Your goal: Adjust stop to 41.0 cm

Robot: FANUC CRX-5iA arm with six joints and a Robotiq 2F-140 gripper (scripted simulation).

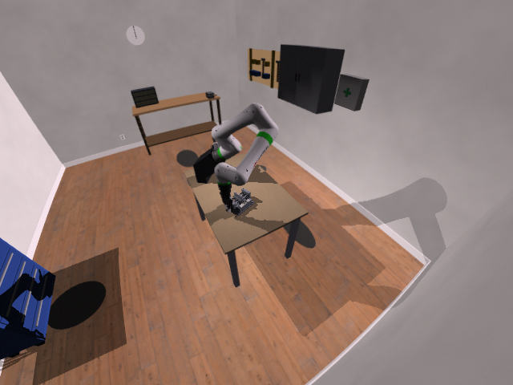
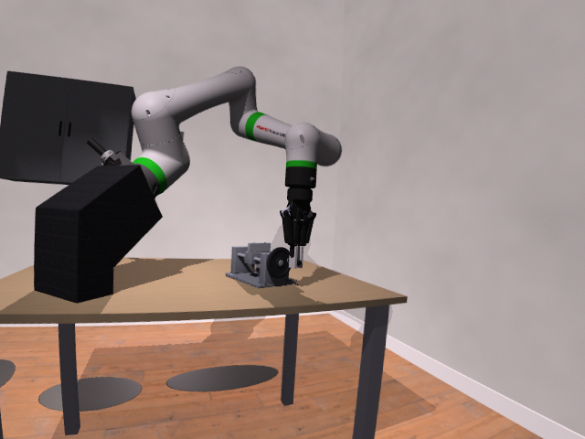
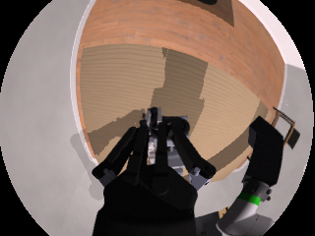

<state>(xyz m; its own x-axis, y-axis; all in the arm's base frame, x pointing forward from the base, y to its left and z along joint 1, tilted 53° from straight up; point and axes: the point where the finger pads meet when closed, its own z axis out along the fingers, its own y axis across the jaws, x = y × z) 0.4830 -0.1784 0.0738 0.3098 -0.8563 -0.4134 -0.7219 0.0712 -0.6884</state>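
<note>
Right now my hand is 20 mm above the black handwheel, 10 mm to the right of it and 10 mm past it. The rest, counted from my hand: grey stop 120 mm to the left, 80 mm behind, 10 mm below.
</note>
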